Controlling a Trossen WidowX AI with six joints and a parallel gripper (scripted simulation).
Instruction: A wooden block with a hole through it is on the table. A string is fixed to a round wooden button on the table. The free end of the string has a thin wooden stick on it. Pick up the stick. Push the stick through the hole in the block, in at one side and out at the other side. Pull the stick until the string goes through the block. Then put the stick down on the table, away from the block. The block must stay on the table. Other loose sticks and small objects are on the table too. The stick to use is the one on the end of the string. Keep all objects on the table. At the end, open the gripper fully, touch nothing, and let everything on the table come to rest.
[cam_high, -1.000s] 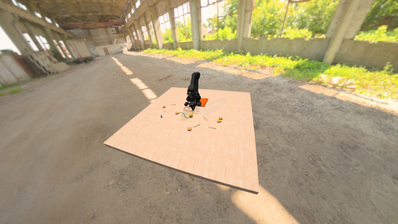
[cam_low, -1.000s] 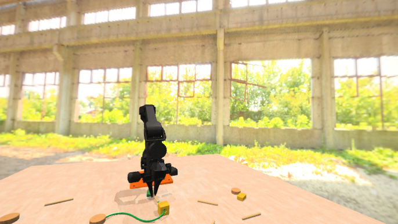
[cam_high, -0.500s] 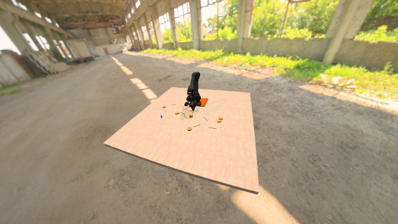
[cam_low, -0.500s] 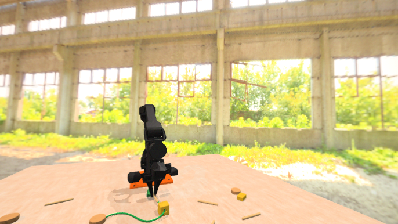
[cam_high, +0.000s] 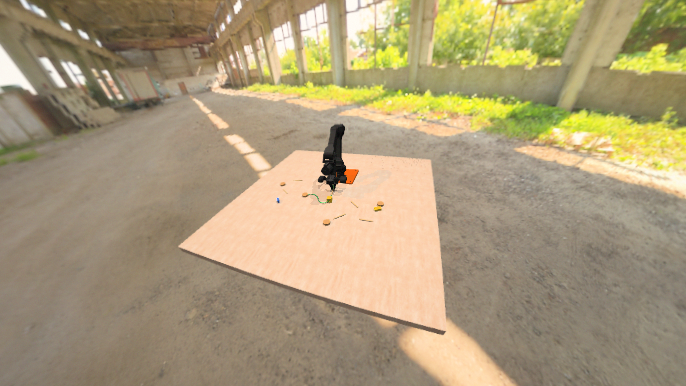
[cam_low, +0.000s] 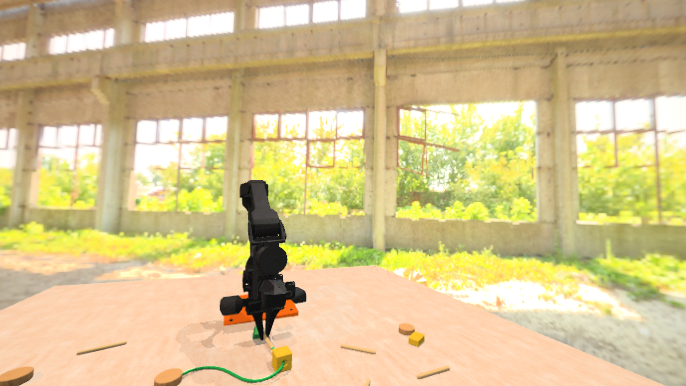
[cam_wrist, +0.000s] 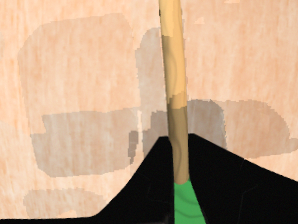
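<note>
The small green block is 3 cm behind my gripper tip and 1 cm to the right of it. Round my gripper tip: small blue piece (31 cm to the right, 21 cm ahead, 1 cm above); then thin wooden stick (4 cm ahead, 1 cm to the left, 1 cm above).
</note>
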